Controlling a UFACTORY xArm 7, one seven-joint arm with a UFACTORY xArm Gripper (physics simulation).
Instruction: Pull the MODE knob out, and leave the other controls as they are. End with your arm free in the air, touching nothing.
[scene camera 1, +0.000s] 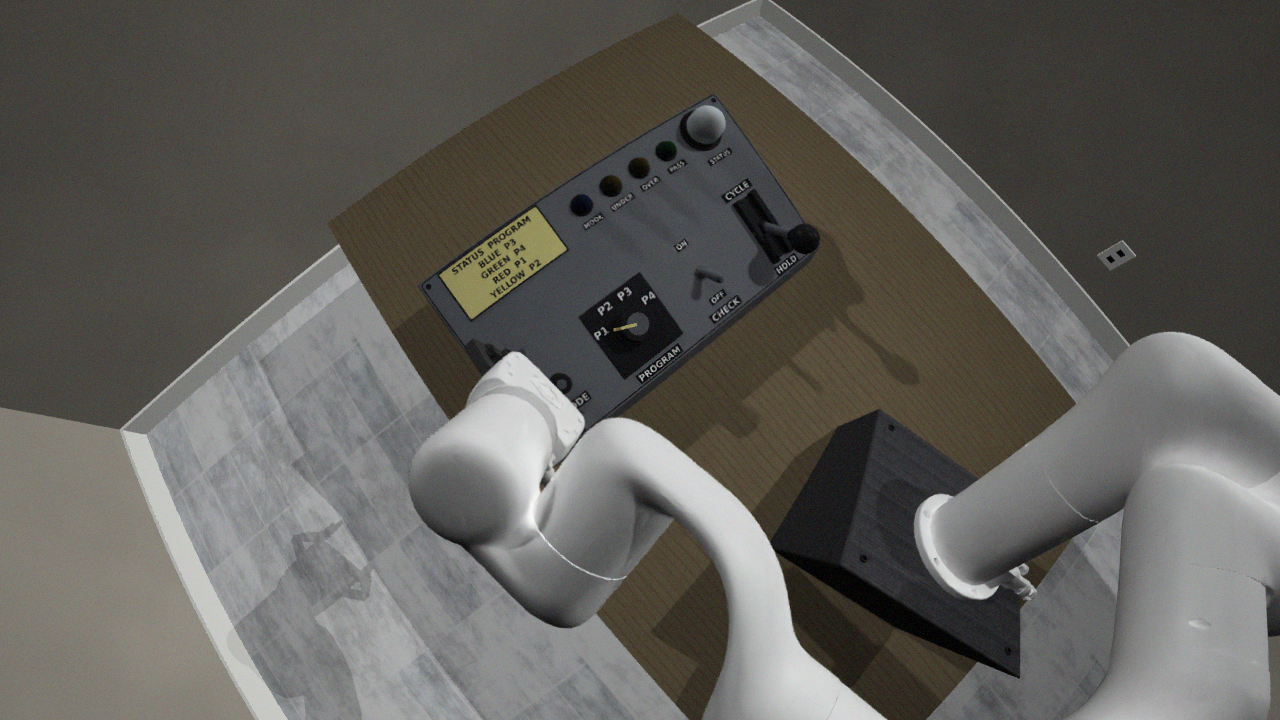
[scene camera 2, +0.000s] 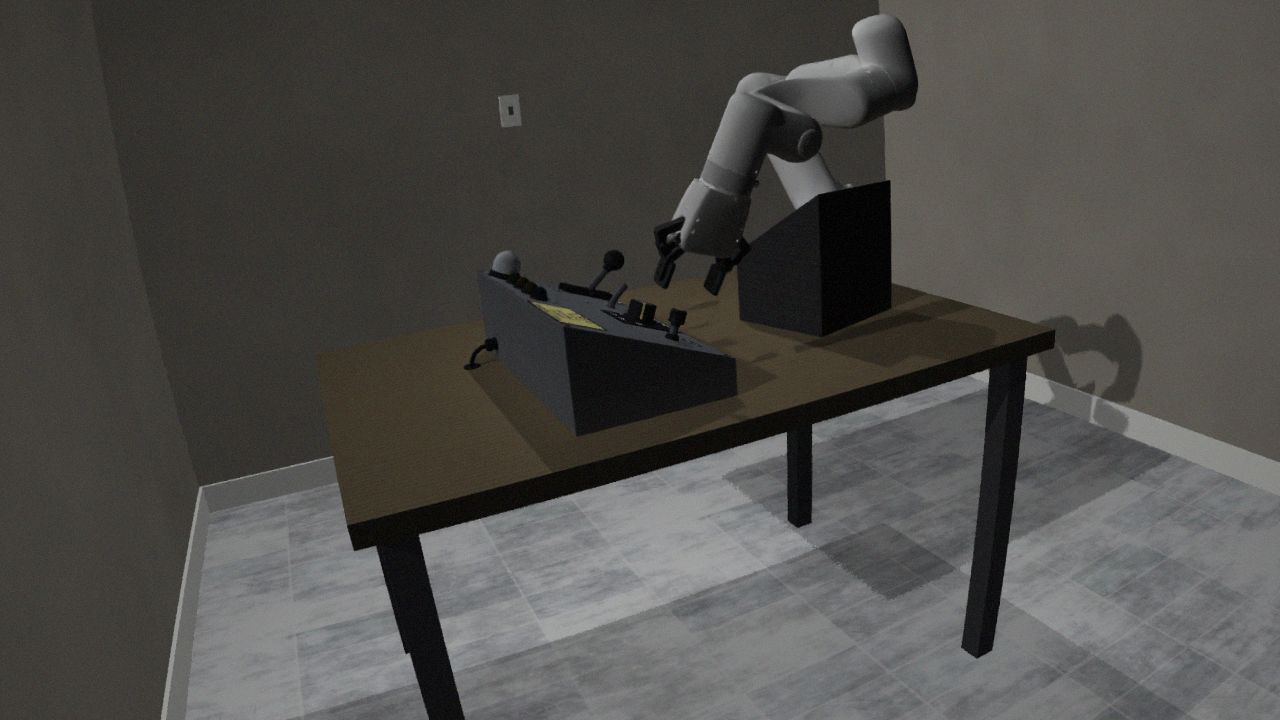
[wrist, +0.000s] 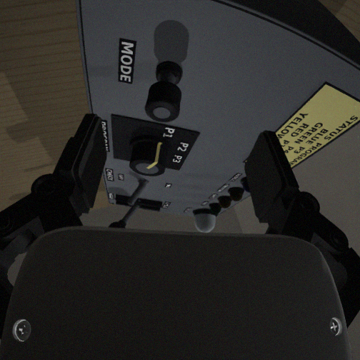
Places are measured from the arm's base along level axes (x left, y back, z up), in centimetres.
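Where they show: gripper, fingertip midpoint: (scene camera 1: 543, 389) (scene camera 2: 685, 288); arm's base, origin of the base link: (scene camera 1: 955, 547) (scene camera 2: 823, 211).
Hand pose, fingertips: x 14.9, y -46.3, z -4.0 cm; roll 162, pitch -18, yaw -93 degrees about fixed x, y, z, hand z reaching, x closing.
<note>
Each offset is from my fingertips to the top centre of the thing. "*": to the spot under its first point.
The black MODE knob {dx -2.2, dy -0.2, dz -3.4 cm} (scene camera 2: 676, 319) (wrist: 163, 101) stands up from the sloped grey control panel (scene camera 1: 523, 331) (scene camera 2: 640, 380) (wrist: 220, 65), its wide cap above a narrower base. In scene camera 1 the MODE knob {dx -2.1, dy +0.2, dz -3.5 cm} (scene camera 1: 560, 384) is partly hidden by the arm's wrist. My gripper (scene camera 2: 688, 279) (wrist: 179, 140) is open and empty. It hangs in the air above the panel, its fingertips apart from the knob. In the wrist view the knob shows between the two fingers, towards the left one and beyond the tips. In scene camera 1 the gripper is mostly hidden.
The PROGRAM knob {dx -14.1, dy +1.3, dz -4.1 cm} (scene camera 1: 635, 325) (wrist: 146, 156) points at P1 beside the MODE knob. Further along are the CHECK toggle {dx -25.7, dy +4.3, dz -4.0 cm} (scene camera 1: 707, 279) and CYCLE lever {dx -36.7, dy +11.0, dz -0.2 cm} (scene camera 1: 802, 238) (scene camera 2: 613, 260). Several lamps and a pale STATUS dome {* dx -39.5, dy -8.6, dz +1.9 cm} (scene camera 1: 704, 125) (scene camera 2: 506, 262) line the upper edge. A dark pedestal (scene camera 2: 819, 268) bears the arm.
</note>
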